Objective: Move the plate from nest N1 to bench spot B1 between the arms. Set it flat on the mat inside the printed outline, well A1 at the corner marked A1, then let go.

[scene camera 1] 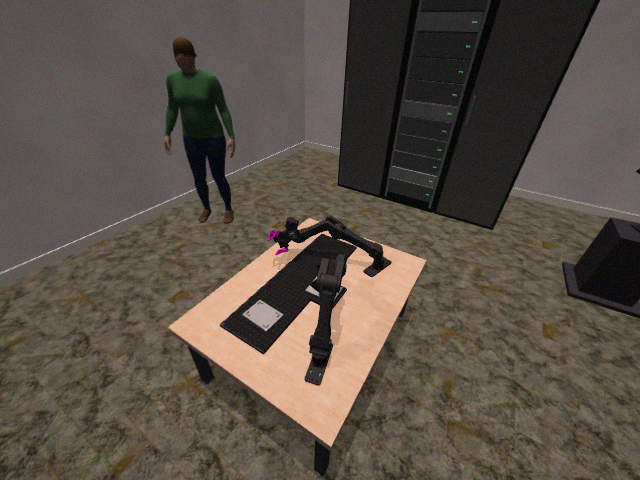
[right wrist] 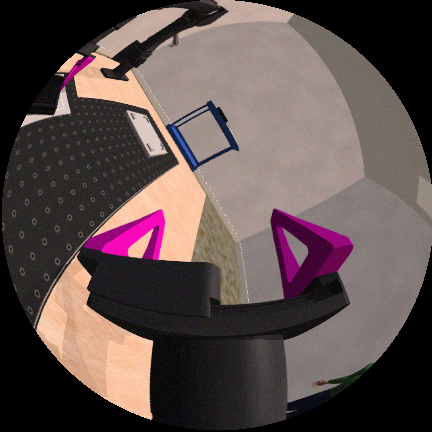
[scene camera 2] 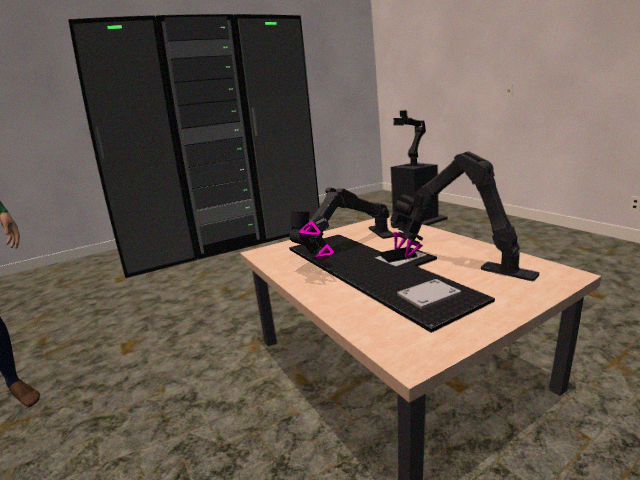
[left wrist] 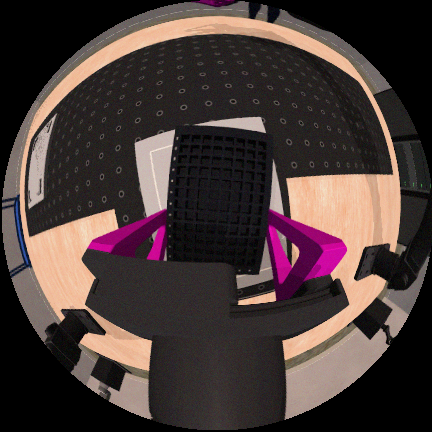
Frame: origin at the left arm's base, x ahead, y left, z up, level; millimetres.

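Where they show: left gripper, fingertip midpoint: (scene camera 2: 401, 254) (left wrist: 216, 214); right gripper, fingertip midpoint: (scene camera 1: 272, 247) (right wrist: 217, 214) (scene camera 2: 326, 243); left arm's base, link origin: (scene camera 1: 319, 361) (right wrist: 114, 75) (scene camera 2: 509, 272) (left wrist: 79, 319); right arm's base, link origin: (scene camera 1: 377, 267) (scene camera 2: 381, 232) (left wrist: 374, 258).
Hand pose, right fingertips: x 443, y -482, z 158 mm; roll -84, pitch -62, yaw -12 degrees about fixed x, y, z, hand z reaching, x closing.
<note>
Things, the pixels of their top centre, and the offset from my right fingertips. "*": a spot on its surface instead. Level surfaces: height alone.
- black plate, top centre: (left wrist: 219, 200) (scene camera 2: 398, 252) dx -329, dy +67, dz -125 mm
- printed outline, surface spot: (left wrist: 161, 149) * dx -265, dy +95, dz -143 mm
- light grey pad with corner brackets, surface spot: (left wrist: 40, 160) * dx -125, dy +317, dz -133 mm
- black perforated board, surface height: dz -145 mm
- wooden table, surface height: dz -158 mm
The black plate (scene camera 2: 398, 254) (left wrist: 220, 200) (right wrist: 47, 95), a grid of square wells, is between the fingers of my left gripper (scene camera 2: 402, 252) (left wrist: 216, 214), which is shut on it. It is low over the white mat (scene camera 1: 311, 289) (scene camera 2: 386, 259) (left wrist: 144, 160) (right wrist: 62, 102); whether it touches the mat I cannot tell. In the left wrist view it looks turned against the printed outline (left wrist: 161, 149), whose upper left part shows beside it. The plate hides much of the outline, and the A1 mark is not readable. My right gripper (scene camera 1: 273, 244) (scene camera 2: 310, 243) (right wrist: 217, 214) is open and empty, away from the plate.
A light grey pad with corner brackets (scene camera 1: 262, 315) (scene camera 2: 429, 292) (left wrist: 40, 160) (right wrist: 147, 132) lies on the black perforated board (scene camera 1: 289, 289) (scene camera 2: 372, 273) (left wrist: 210, 75) (right wrist: 65, 165). The wooden table (scene camera 1: 222, 304) (scene camera 2: 341, 315) carries both arms. A person (scene camera 1: 193, 103) stands beyond it.
</note>
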